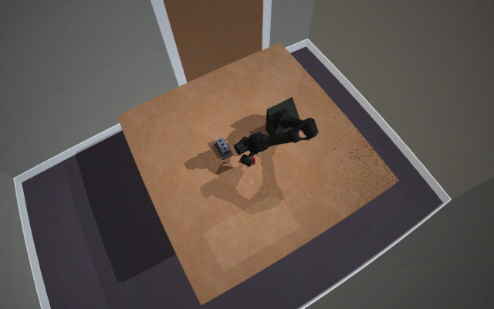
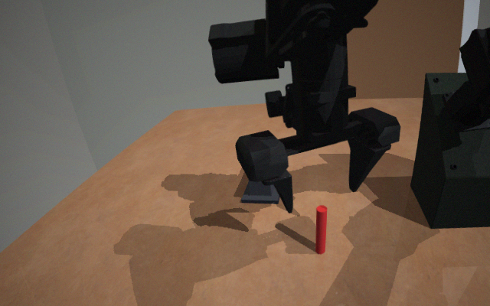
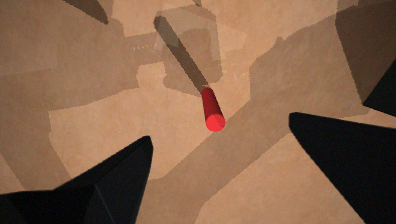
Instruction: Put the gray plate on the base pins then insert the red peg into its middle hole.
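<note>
My gripper tip is 5 cm above the red peg. The rest, counted from my gripper tip: gray plate: 10 cm ahead, 18 cm to the right, 5 cm below; then base: 10 cm ahead, 18 cm to the right, 8 cm below.
</note>
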